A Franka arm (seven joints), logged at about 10 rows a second.
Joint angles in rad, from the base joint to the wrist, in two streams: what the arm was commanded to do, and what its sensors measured. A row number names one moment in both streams.
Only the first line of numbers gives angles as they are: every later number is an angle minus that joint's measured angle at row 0.
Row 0, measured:
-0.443, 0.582, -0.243, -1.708, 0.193, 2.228, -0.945
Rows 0 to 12, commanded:
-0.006, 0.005, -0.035, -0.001, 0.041, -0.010, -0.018
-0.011, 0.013, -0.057, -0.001, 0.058, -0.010, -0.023
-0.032, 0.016, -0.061, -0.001, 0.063, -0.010, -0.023
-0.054, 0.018, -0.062, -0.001, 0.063, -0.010, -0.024
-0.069, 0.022, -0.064, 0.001, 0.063, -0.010, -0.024
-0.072, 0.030, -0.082, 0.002, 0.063, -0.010, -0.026
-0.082, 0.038, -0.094, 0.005, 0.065, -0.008, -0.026
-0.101, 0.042, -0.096, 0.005, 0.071, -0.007, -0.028
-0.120, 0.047, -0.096, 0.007, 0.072, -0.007, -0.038
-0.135, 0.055, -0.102, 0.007, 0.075, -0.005, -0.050
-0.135, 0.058, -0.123, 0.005, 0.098, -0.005, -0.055
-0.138, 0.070, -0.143, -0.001, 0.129, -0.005, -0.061
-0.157, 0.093, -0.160, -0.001, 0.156, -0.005, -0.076
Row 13, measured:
-0.142, 0.065, -0.137, -0.005, 0.103, 0.000, -0.031
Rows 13 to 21, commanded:
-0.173, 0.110, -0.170, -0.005, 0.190, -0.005, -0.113
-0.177, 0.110, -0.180, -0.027, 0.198, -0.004, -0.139
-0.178, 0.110, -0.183, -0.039, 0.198, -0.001, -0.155
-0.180, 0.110, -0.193, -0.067, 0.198, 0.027, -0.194
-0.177, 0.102, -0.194, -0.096, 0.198, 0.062, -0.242
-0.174, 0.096, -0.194, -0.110, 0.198, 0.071, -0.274
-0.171, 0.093, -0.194, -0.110, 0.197, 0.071, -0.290
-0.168, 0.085, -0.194, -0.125, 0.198, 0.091, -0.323
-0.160, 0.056, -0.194, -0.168, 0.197, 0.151, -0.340
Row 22, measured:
-0.179, 0.116, -0.184, -0.091, 0.168, 0.090, -0.280
